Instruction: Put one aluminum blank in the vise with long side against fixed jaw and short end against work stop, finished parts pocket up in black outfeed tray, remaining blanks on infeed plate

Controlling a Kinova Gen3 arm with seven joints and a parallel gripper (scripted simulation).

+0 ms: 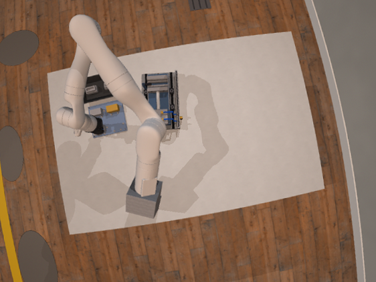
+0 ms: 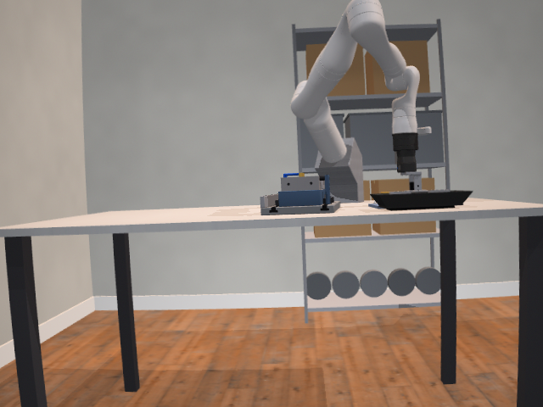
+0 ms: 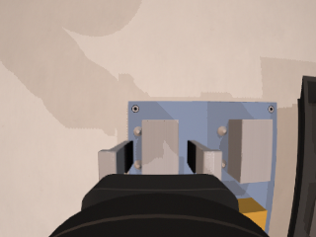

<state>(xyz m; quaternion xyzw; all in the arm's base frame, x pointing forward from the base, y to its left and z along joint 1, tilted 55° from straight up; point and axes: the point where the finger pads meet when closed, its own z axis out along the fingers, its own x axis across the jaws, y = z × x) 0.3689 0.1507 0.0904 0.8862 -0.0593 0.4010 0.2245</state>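
The gray aluminum blank is 30 mm below my hand. From my hand the other things lie so: yellow brass blank (50 mm ahead, 120 mm to the right, 30 mm below); then vise (60 mm behind, 340 mm to the right, 10 mm below); then blue infeed plate (30 mm ahead, 60 mm to the right, 50 mm below).
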